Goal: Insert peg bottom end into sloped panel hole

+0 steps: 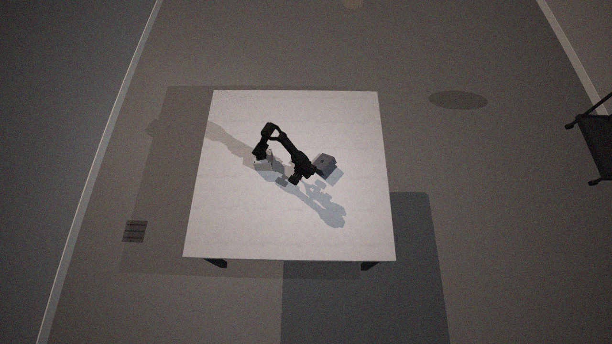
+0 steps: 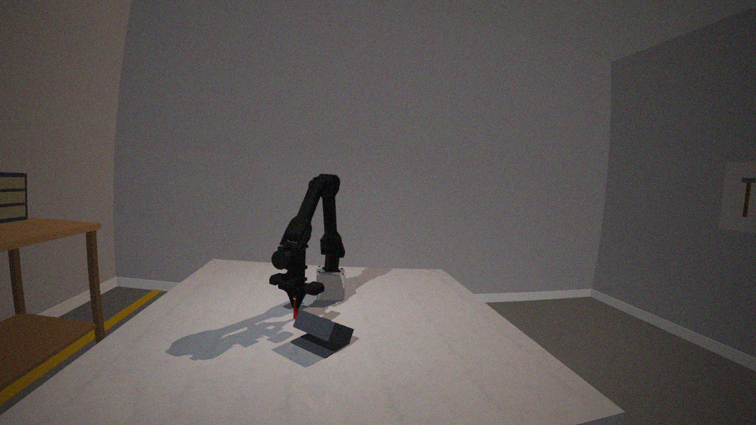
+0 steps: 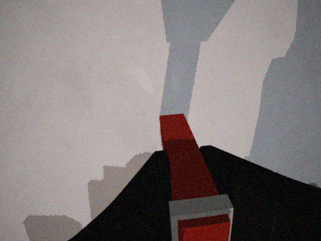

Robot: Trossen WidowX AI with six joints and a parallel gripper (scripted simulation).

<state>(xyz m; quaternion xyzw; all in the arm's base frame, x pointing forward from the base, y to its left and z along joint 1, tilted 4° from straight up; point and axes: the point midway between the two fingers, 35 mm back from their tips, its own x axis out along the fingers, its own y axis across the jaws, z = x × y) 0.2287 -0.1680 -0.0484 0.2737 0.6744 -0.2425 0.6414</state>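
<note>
Now: the panel 170 mm ahead of my gripper tip and 60 mm to the left of it. The rest, counted from my gripper tip: peg (20 mm above).
</note>
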